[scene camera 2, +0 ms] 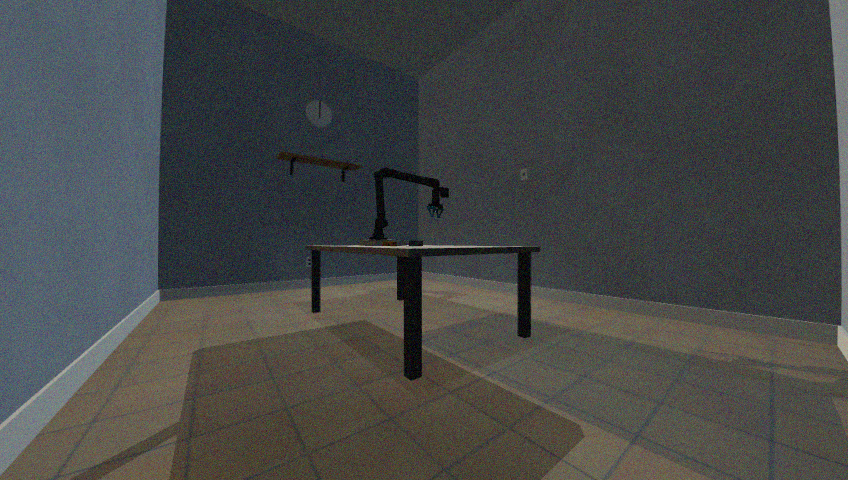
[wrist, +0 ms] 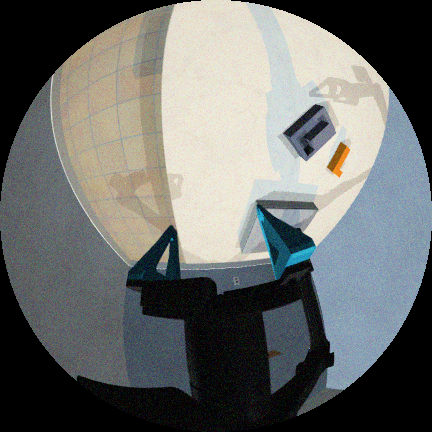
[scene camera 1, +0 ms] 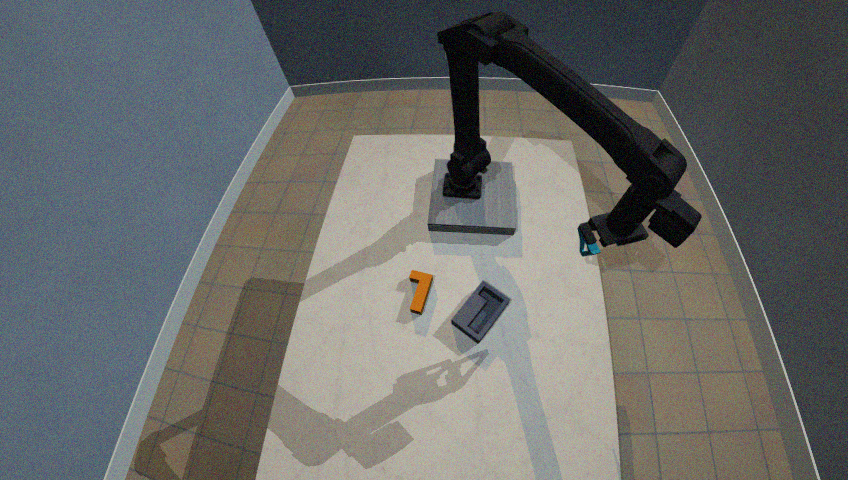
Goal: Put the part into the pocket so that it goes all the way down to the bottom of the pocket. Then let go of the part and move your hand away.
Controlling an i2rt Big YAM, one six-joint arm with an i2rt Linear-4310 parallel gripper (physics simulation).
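Frame: origin at the arm's base, x ahead, y left, z up, level; millimetres.
Where they show: gripper, fingertip midpoint: [scene camera 2: 435,217] [wrist: 213,218] [scene camera 1: 599,248]; arm's base, link origin: [scene camera 2: 378,239] [scene camera 1: 462,187].
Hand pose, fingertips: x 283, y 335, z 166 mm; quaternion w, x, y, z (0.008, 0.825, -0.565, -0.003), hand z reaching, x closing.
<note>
Things, the pixels of their top centre, and the offset from my fingertips. "spot": a spot on its surface instead.
- orange L-shaped part, top centre: [scene camera 1: 416,290] [wrist: 343,162] dx +73, dy -428, dz -182 mm
- block, top centre: [scene camera 1: 481,309] [wrist: 316,133] [scene camera 2: 415,240] dx +109, dy -250, dz -176 mm
- L-shaped pocket, surface spot: [scene camera 1: 486,310] spot: dx +100, dy -234, dz -207 mm
The orange L-shaped part [scene camera 1: 421,293] [wrist: 339,159] lies flat on the table, to the left of the dark grey block in the scene camera 1 view. The block [scene camera 1: 464,312] [wrist: 297,132] also lies on the table and has an L-shaped pocket [scene camera 1: 486,310] [wrist: 316,131] open at its top; the pocket holds no part. My gripper [scene camera 2: 435,215] [wrist: 213,218] is open, its blue fingers wide apart with nothing between them. It hangs high above the table's right edge, well away from the part and the block. In the scene camera 2 view the part and block are small and dark.
The arm's base stands on a grey plate [scene camera 1: 495,214] [wrist: 294,216] at the back of the table [scene camera 1: 368,178] [scene camera 2: 476,250]. The part and the block lie in front of this plate. A wall shelf [scene camera 2: 318,160] hangs behind the arm. Arm shadows fall across the table.
</note>
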